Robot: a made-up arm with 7 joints.
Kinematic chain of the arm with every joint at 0, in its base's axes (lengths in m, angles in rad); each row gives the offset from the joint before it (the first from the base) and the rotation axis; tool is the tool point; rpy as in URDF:
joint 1: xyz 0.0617 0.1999 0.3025 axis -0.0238 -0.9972 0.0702
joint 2: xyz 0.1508 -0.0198 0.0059 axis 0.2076 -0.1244 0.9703
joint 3: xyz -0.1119 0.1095 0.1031 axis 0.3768 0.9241 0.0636
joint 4: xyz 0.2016 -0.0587 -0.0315 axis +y
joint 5: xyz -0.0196 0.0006 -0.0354 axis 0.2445 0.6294 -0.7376
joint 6: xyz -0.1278 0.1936 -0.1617 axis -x
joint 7: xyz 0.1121 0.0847 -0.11 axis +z
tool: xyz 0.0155 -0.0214 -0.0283 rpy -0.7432 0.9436 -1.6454
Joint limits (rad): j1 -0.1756..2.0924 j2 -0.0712..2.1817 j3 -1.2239..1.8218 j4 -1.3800..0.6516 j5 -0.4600..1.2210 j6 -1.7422..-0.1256 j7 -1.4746..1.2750
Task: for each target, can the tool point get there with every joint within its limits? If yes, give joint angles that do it. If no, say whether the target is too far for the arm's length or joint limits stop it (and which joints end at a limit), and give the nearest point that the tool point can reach.
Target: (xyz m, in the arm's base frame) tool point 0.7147 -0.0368 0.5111
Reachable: no: joint limits stop it (at a limit: joint 1, joint 2, joint 5, joint 6, joint 7) | nearest point 0.4829 -0.0791 0.3287 | short by 0.298 m
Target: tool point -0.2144 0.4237 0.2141
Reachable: yes | joints 0.6883 1.5804 0.3736 -1.1066 0.8386 -0.9359 -0.6355
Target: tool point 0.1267 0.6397 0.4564
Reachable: yes | joints 0.1893 0.8121 -0.4441 -0.5029 0.7040 -0.8727 -0.4020
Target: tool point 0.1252 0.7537 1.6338
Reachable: no: too far | nearest point 0.0946 0.5366 0.9567 | short by 0.712 m
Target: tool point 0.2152 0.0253 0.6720
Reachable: no: joint limits stop it (at a limit: joint 1, joint 2, joint 4, joint 5, joint 6, joint 7) | nearest point 0.0498 -0.0208 0.6984 | short by 0.174 m
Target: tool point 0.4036 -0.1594 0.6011
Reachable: no: joint limits stop it (at a limit: joint 1, joint 2, joint 5, joint 6) | nearest point 0.3422 -0.1689 0.4387 | short by 0.174 m
